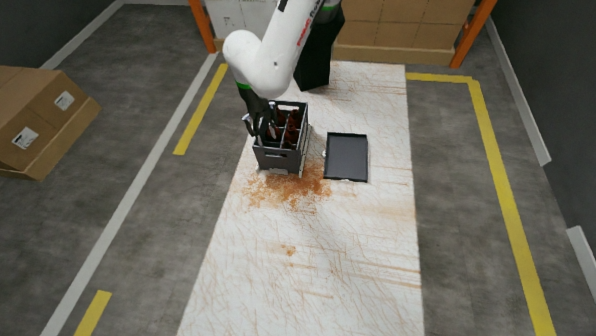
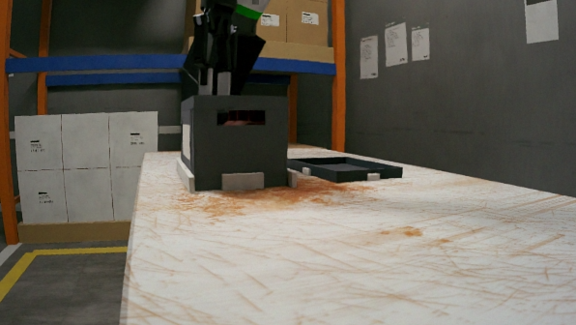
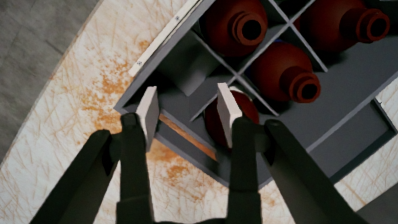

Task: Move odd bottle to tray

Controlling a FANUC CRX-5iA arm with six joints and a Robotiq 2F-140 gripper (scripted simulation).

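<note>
The grey crate is 90 mm behind my hand, 30 mm to the left of it and 110 mm below it. From my hand the other things lie so: dark tray: 110 mm behind, 320 mm to the left, 180 mm below.
</note>
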